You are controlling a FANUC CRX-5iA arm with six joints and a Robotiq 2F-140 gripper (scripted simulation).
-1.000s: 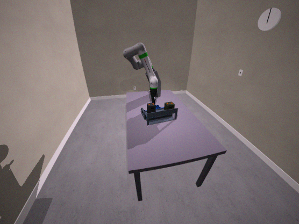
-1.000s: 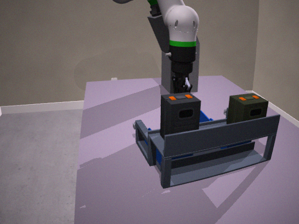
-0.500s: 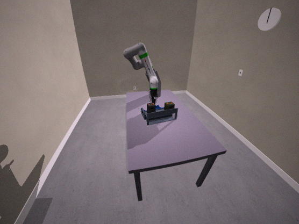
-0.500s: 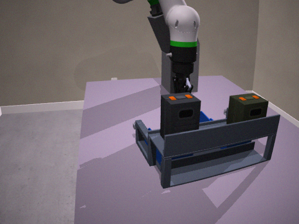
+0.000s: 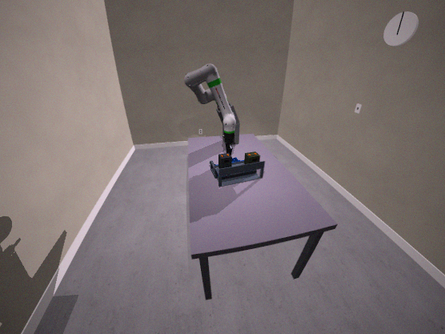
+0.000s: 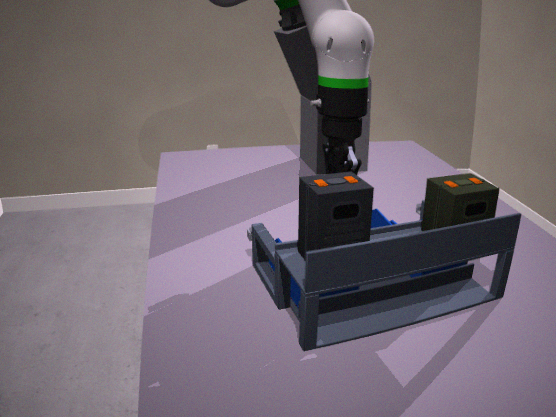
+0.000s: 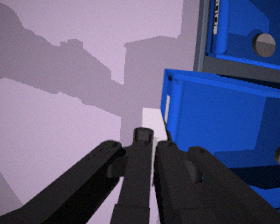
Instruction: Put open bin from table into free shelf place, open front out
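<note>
My hand is 50 mm above the shelf lip, 40 mm short of it and 10 mm to the right of it. From my hand the other things lie so: dark green box (220 mm ahead, 130 mm to the left, 90 mm above); then black box (240 mm ahead, 100 mm to the right, 100 mm above).
</note>
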